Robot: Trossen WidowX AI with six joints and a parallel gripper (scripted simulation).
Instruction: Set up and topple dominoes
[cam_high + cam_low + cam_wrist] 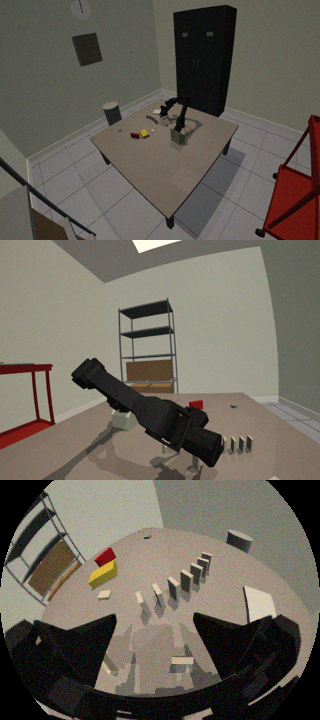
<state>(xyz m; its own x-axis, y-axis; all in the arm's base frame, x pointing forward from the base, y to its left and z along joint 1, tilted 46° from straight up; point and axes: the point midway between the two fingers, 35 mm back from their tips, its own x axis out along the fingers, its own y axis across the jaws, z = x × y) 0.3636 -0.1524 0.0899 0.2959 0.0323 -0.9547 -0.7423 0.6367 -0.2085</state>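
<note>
Now: gripper tip 31 cm to the right of the yellow block, 6 cm above it and 3 cm past it. The rest, counted from my gripper tip: white sheet (19 cm ahead, 15 cm to the right, 7 cm below); red block (40 cm to the left, 4 cm below, 1 cm ahead).
</note>
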